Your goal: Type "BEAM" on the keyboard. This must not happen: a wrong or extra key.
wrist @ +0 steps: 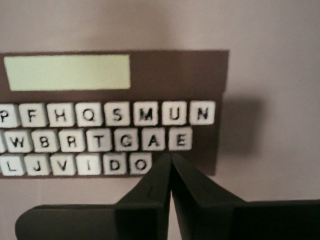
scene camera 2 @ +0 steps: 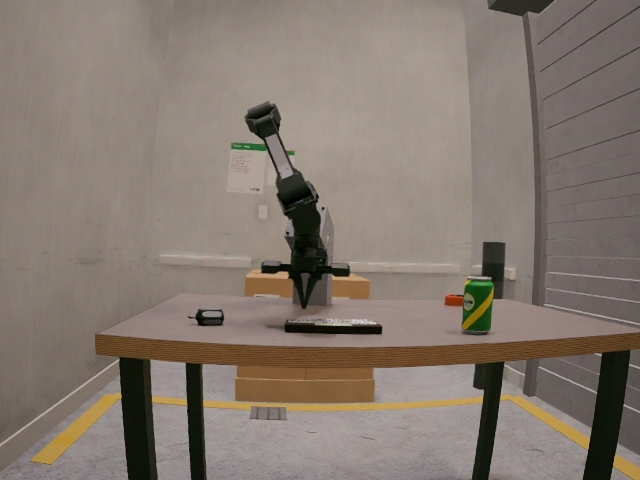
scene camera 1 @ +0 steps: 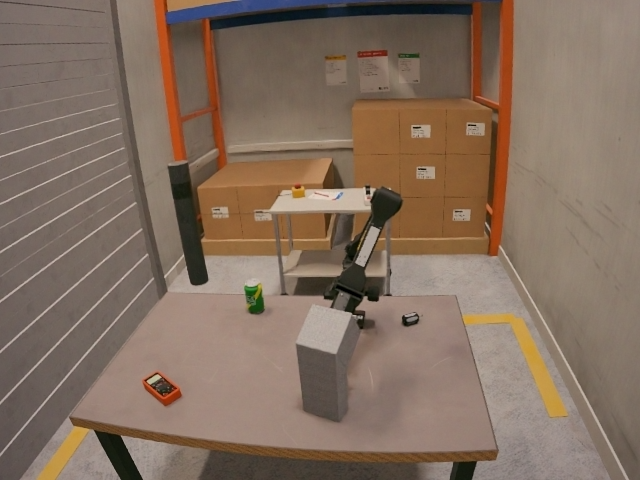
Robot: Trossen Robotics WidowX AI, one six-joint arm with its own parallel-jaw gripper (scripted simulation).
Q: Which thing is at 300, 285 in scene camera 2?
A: My gripper.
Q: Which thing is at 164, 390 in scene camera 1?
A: An orange multimeter.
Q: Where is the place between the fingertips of my gripper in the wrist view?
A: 169, 160
